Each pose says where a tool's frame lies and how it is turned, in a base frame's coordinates. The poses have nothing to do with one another.
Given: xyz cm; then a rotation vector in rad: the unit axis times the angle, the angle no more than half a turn.
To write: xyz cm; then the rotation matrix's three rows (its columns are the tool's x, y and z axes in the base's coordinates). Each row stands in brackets. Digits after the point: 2 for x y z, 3 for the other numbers.
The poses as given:
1: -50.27, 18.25, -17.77, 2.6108, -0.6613, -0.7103
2: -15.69, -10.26, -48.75, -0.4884, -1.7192, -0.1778
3: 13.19, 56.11, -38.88, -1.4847, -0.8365, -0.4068
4: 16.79, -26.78, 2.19, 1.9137, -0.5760, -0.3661
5: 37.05, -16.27, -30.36, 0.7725, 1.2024, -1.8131
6: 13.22, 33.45, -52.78, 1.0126, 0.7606, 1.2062
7: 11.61, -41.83, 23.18, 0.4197, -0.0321, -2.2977
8: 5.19, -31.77, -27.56, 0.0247, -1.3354, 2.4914
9: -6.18, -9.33, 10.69, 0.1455, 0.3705, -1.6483
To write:
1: [-50.27, 18.25, -17.77], [[0.765, -0.342, -0.546], [-0.520, -0.828, -0.210], [-0.380, 0.444, -0.811]]
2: [-15.69, -10.26, -48.75], [[-0.133, 0.415, -0.900], [0.222, 0.898, 0.381], [0.966, -0.149, -0.211]]
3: [13.19, 56.11, -38.88], [[0.667, 0.706, -0.237], [0.249, 0.089, 0.964], [0.702, -0.703, -0.117]]
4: [16.79, -26.78, 2.19], [[0.837, -0.224, -0.499], [-0.547, -0.329, -0.770], [0.009, 0.917, -0.398]]
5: [37.05, -16.27, -30.36], [[-0.485, 0.873, -0.054], [-0.290, -0.219, -0.932], [-0.825, -0.437, 0.359]]
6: [13.22, 33.45, -52.78], [[0.217, -0.382, 0.898], [0.975, 0.045, -0.217], [0.042, 0.923, 0.383]]
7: [11.61, -41.83, 23.18], [[-0.638, 0.705, -0.309], [-0.714, -0.692, -0.107], [-0.289, 0.152, 0.945]]
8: [5.19, -31.77, -27.56], [[-0.951, -0.281, -0.131], [0.265, -0.516, -0.815], [0.161, -0.810, 0.564]]
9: [-6.18, -9.33, 10.69], [[-0.116, 0.986, 0.123], [-0.943, -0.071, -0.324], [-0.311, -0.154, 0.938]]
